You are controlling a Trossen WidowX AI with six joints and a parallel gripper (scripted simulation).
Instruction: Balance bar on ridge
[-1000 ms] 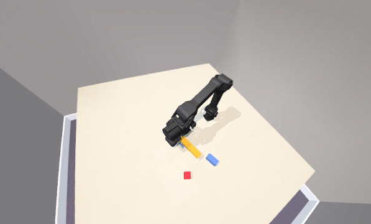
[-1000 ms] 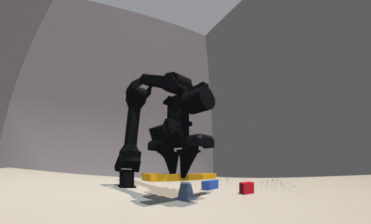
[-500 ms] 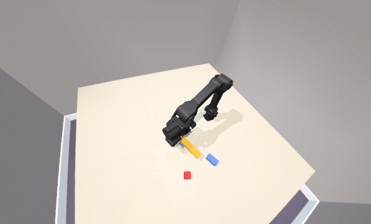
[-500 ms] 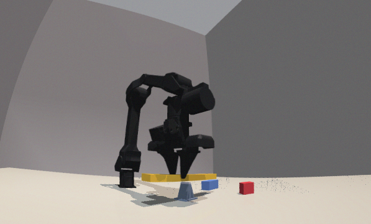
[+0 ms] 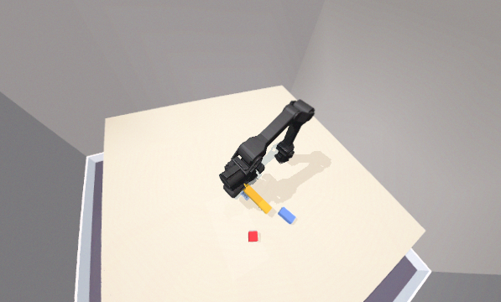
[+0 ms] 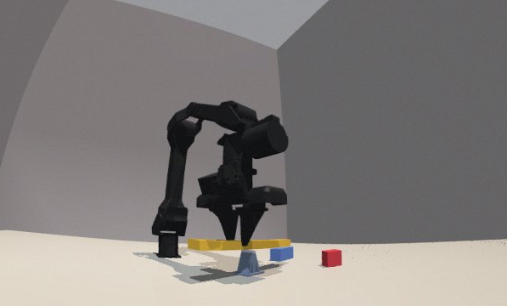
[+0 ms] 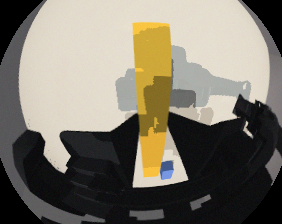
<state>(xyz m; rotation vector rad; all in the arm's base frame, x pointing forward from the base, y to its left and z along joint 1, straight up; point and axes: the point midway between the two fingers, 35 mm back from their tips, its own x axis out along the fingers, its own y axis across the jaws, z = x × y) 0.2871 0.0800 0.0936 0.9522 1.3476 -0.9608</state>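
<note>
The yellow bar is 3 cm to the left of my gripper tip and 1 cm behind it. Also, from my gripper tip: blue block: 19 cm to the left, 12 cm behind, 4 cm below; red cube: 20 cm to the left, 5 cm ahead, 4 cm below.
</note>
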